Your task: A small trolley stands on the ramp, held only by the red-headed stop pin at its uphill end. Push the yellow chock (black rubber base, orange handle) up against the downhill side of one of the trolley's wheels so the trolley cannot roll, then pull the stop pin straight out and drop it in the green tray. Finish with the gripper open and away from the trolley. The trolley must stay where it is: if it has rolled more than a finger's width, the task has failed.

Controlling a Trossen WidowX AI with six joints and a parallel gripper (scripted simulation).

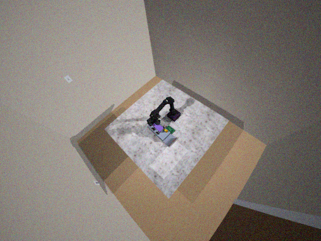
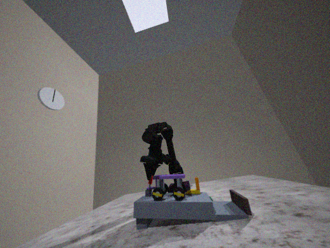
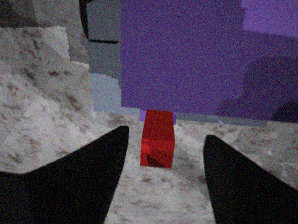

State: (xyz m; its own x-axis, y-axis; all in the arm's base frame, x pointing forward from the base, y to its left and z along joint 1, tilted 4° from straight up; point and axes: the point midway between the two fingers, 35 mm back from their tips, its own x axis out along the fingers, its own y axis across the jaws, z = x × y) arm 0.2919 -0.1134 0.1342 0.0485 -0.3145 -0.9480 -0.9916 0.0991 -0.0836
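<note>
Now: gripper tip 2 cm above the red-headed stop pin and 1 cm past it. Round my gripper tip: purple trolley 9 cm to the left, 4 cm below, 2 cm ahead; then yellow chock 19 cm to the left, 7 cm below, 1 cm behind; then grey ramp 10 cm below, 9 cm to the left, 2 cm ahead.
</note>
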